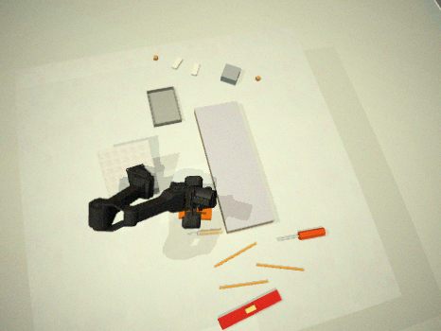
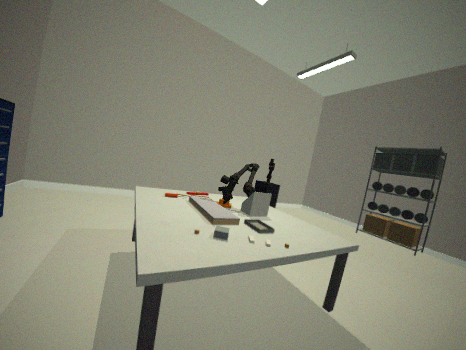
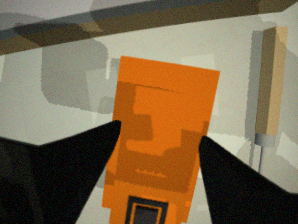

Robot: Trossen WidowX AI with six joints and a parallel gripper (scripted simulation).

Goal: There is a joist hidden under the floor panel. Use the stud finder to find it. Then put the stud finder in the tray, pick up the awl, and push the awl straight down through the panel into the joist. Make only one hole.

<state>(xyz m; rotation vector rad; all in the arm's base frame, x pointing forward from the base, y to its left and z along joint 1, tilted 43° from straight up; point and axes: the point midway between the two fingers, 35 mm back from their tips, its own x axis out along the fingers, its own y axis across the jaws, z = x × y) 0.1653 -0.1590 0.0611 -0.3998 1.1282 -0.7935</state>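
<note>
My gripper tip is now 4 cm past the small light, 3 cm below it and 2 cm to the right of it. Round my gripper tip: awl: 8 cm to the right, 2 cm below, 1 cm behind; red level: 40 cm to the right, 6 cm ahead, 1 cm below; orange stud finder: 2 cm behind, 2 cm above, 1 cm to the left.
</note>
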